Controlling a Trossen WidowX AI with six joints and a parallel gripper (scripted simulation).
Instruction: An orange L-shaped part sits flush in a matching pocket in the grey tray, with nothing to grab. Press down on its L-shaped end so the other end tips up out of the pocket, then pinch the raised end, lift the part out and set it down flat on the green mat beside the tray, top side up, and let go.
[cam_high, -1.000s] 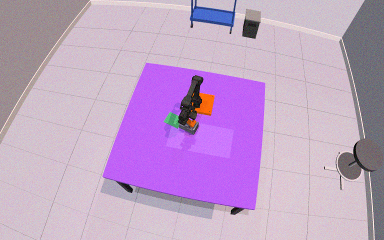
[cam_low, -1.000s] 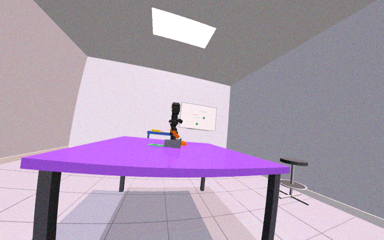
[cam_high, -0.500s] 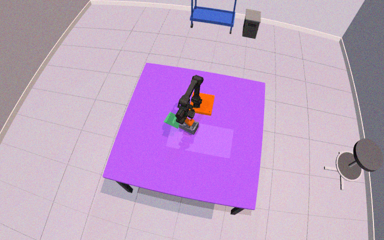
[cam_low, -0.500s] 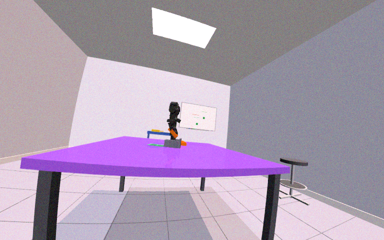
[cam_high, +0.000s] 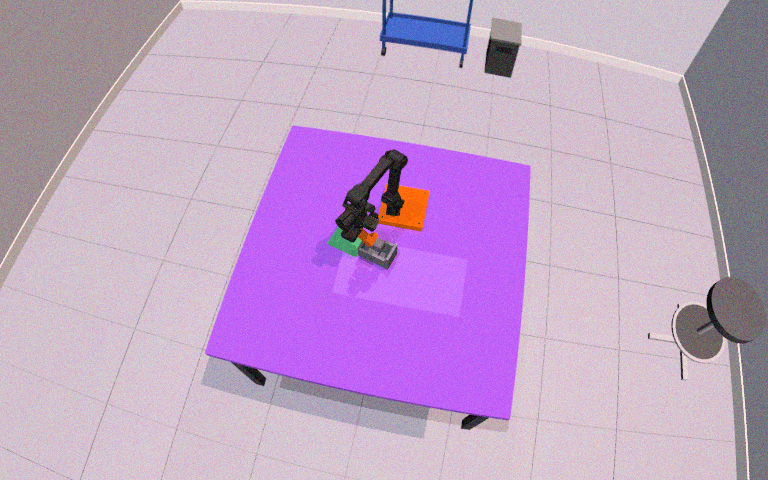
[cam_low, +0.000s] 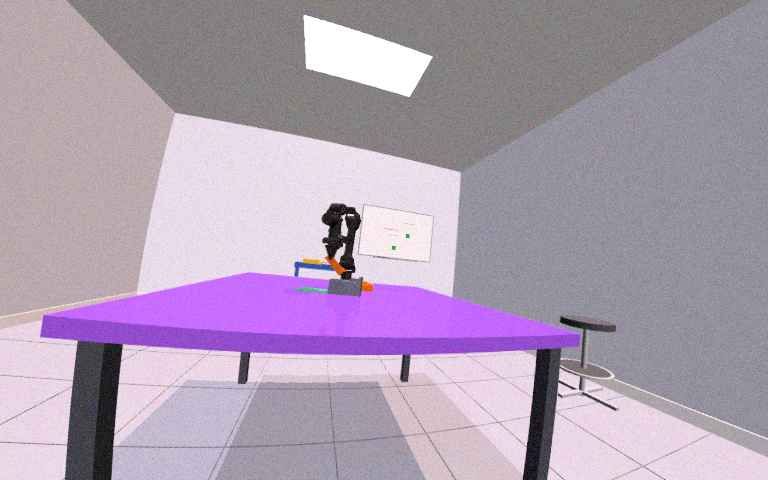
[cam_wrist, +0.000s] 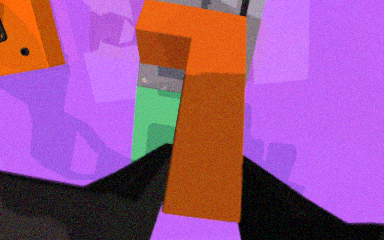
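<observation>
Right now the green mat is 40 mm behind my gripper tip, 60 mm to the right of it and 170 mm below it. From my gripper tip the other things lie so: orange L-shaped part 30 mm to the left, 30 mm below.
</observation>
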